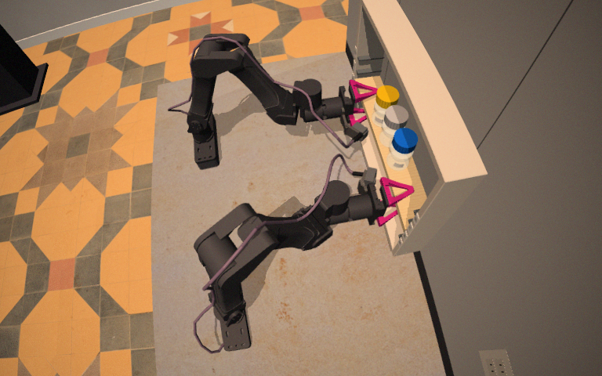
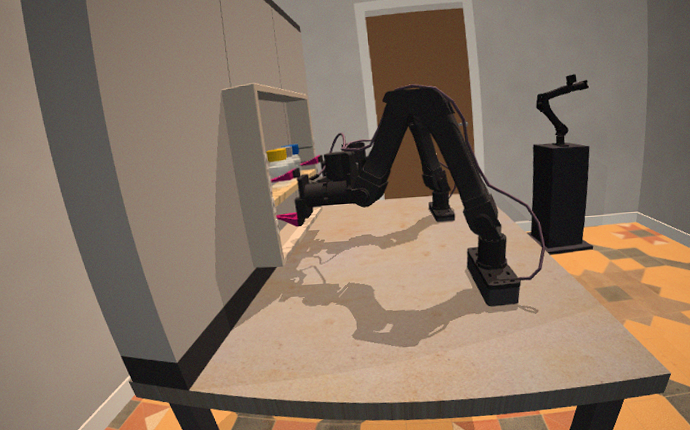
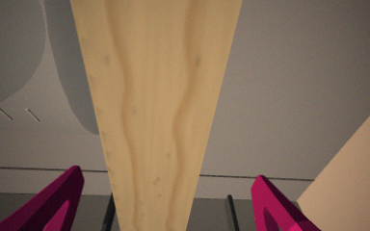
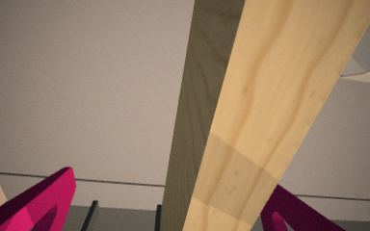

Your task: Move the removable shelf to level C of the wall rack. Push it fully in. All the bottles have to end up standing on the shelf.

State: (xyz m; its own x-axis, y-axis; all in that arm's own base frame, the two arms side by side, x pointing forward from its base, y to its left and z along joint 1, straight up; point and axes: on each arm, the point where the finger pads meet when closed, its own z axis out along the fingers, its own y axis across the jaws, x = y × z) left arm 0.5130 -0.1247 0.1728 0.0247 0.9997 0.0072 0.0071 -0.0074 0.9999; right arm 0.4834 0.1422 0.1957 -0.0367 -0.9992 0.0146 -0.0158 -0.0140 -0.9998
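The blue-capped bottle is 90 mm to the left of my right hand, 70 mm above it and 10 mm ahead of it. Also, from my right hand: grey-capped bottle (160 mm to the left, 70 mm above, 10 mm ahead); then wooden shelf (150 mm to the left, 20 mm ahead, 10 mm above); then wall rack (150 mm to the left, 70 mm above, 20 mm ahead).
My left gripper is now 80 mm to the left of the yellow-capped bottle and 60 mm below it. The rest, counted from my left hand: grey-capped bottle (10 mm behind, 140 mm to the right, 60 mm above); then wooden shelf (150 mm to the right, 10 mm above); then wall rack (150 mm to the right, 70 mm above).
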